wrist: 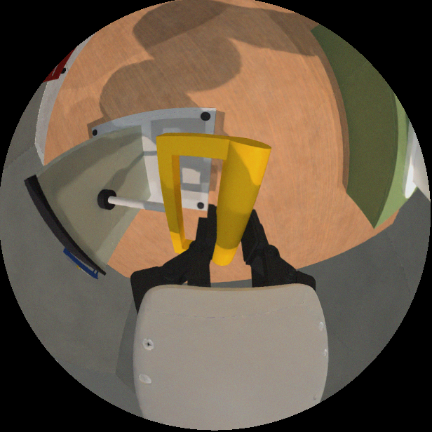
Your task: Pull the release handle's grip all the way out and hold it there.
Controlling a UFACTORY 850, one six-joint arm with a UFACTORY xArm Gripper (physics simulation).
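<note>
The release handle's yellow grip (239, 195) is a thick round bar joined to a yellow rectangular frame, in the middle of the wrist view. My gripper (228, 218) is shut on the lower part of the grip's round bar, with one black finger on each side of it. Left of the grip, a white rod (135, 203) with a black end runs between a beige-grey box and the grip's frame. How the grip joins its base is partly hidden behind the yellow frame.
A grey mounting plate (172, 114) with black bolts lies behind the grip. The beige-grey box (90, 170) with a dark edge stands at the left. A green block (367, 115) stands at the right. A red and white object (59, 67) shows at the upper left.
</note>
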